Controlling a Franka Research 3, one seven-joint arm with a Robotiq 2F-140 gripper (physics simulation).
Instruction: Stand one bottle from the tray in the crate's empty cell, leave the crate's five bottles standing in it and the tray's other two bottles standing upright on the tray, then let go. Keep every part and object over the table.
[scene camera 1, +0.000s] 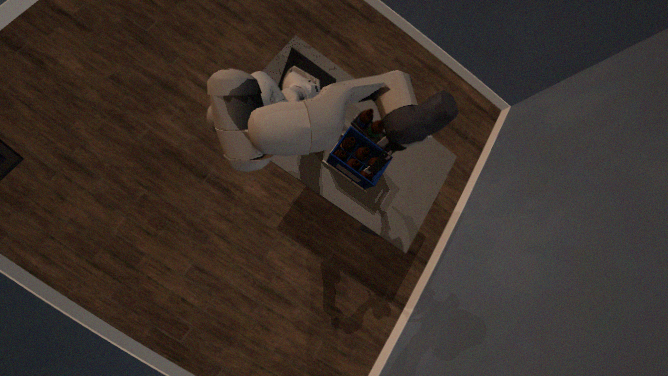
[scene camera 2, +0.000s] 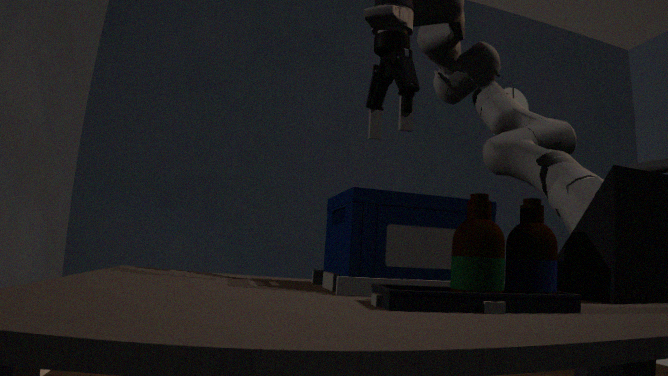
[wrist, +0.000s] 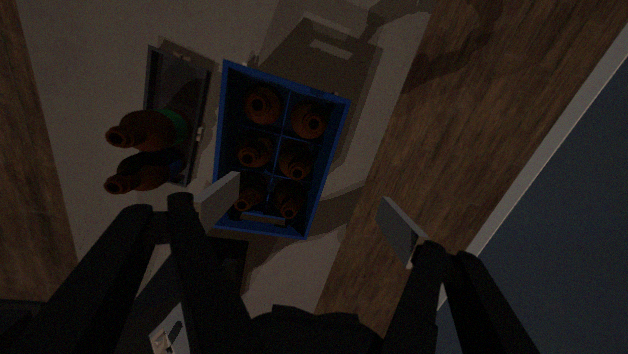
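A blue-banded bottle (wrist: 144, 171) is 0.46 m from the lens, and a green-banded bottle (wrist: 152, 130) is 0.43 m from the lens. For a red-banded brown bottle (wrist: 309, 119) I find 0.31 m from the lens. The marked spots on the red-banded brown bottle and the green-banded bottle are 0.27 m apart, while my gripper (wrist: 310, 196) is 0.18 m from the lens.
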